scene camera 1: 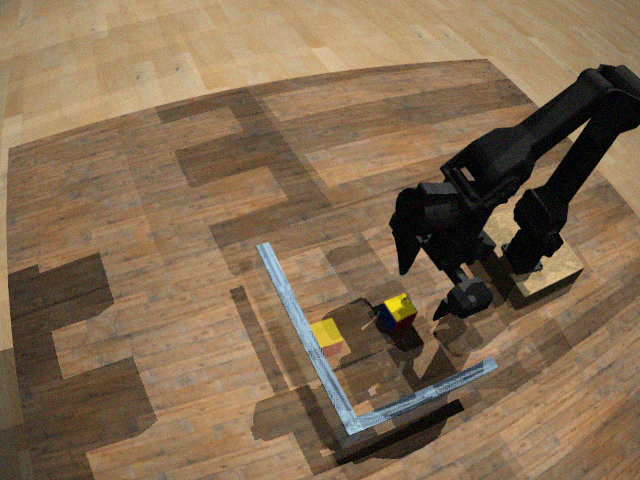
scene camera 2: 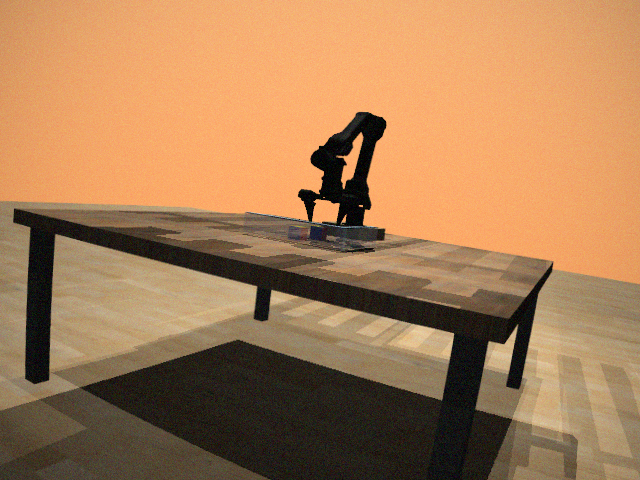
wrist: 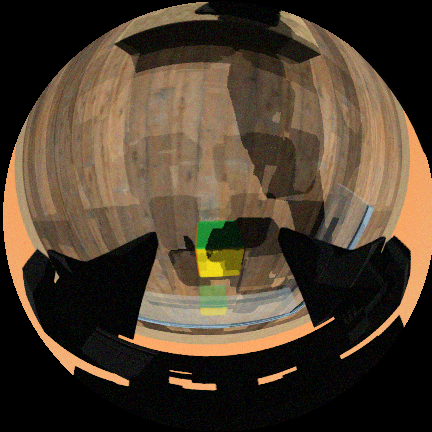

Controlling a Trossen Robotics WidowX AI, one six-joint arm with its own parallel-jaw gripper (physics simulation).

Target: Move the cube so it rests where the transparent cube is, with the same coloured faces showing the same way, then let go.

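Frame: origin at the arm's base, x ahead, y right, z down, level; centimetres.
Seen in the pictures: gripper, fingertip midpoint: [scene camera 1: 418, 296] [wrist: 218, 236]; arm's base, link origin: [scene camera 1: 522, 257] [scene camera 2: 354, 225].
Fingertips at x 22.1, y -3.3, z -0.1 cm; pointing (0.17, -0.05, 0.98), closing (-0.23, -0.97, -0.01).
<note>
Offsets run from my fingertips to a thing's top centre.
The cube @(dx +3.3, dy -0.9, dz +0.3 cm) [scene camera 1: 398, 312] [scene camera 2: 317, 234] [wrist: 212, 264] rests on the table, yellow face up. Its blue and red sides show in scene view 1, its green side in the wrist view. The transparent cube @(dx +15.3, dy -2.9, dz +0.3 cm) [scene camera 1: 328, 336] [scene camera 2: 298, 233] [wrist: 213, 298] stands apart from it, close to the long wall, also yellow on top, with a reddish side in scene view 1 and a green side in the wrist view. My gripper [scene camera 1: 419, 295] [scene camera 2: 325, 222] [wrist: 218, 236] is open and empty, pointing down above the table. Its fingers are spread wide, above and on the arm-base side of the cube.
A see-through wall with light-blue top edges [scene camera 1: 285, 290] [wrist: 362, 227] forms an L, its long side just beyond the transparent cube. The arm's base block [scene camera 1: 557, 273] stands behind the gripper. Dark shadows fall across the cube and the table [scene camera 1: 206, 330] [scene camera 2: 206, 258].
</note>
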